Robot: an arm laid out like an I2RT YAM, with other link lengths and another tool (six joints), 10 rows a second.
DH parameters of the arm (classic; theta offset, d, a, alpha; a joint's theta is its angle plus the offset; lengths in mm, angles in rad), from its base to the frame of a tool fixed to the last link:
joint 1: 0 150.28 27.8 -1.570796
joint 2: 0 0 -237.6 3.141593
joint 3: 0.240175 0 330.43 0
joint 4: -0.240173 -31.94 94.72 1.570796
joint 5: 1.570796 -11.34 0 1.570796
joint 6: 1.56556 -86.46 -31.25 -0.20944
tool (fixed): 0 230.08 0 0
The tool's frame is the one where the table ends.
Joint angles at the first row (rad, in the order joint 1, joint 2, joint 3, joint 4, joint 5, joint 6):
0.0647 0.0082 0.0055 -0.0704 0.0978 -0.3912
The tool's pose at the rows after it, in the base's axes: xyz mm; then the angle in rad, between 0 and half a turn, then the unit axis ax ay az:
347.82, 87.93, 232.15, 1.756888, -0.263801, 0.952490, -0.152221
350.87, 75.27, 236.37, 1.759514, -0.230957, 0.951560, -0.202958
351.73, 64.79, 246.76, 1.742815, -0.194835, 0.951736, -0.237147
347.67, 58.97, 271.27, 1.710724, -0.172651, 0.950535, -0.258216
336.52, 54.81, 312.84, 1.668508, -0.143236, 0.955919, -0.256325
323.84, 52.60, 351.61, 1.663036, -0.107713, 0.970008, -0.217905
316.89, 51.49, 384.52, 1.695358, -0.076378, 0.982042, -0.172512
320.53, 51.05, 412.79, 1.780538, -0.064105, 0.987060, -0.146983
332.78, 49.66, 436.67, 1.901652, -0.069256, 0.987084, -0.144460
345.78, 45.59, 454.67, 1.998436, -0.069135, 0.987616, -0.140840
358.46, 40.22, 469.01, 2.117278, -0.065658, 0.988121, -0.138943
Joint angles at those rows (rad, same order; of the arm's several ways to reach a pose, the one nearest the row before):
0.0647 0.0085 0.0055 -0.0624 0.1642 -0.4568
0.0650 0.0086 0.0055 -0.0391 0.2531 -0.4797
0.0650 0.0086 0.0124 -0.0124 0.3237 -0.4793
0.0650 0.0086 0.0567 -0.0143 0.3607 -0.4782
0.0651 0.0174 0.1604 -0.0776 0.3821 -0.4400
0.0650 0.0673 0.3099 -0.2093 0.3859 -0.3534
0.0651 0.1734 0.4854 -0.3481 0.3821 -0.2646
0.0650 0.3447 0.6991 -0.4934 0.3813 -0.2192
0.0605 0.5491 0.9394 -0.6499 0.3859 -0.2207
0.0437 0.7166 1.1420 -0.7818 0.3790 -0.2192
0.0292 0.8959 1.3708 -0.9504 0.3832 -0.2146

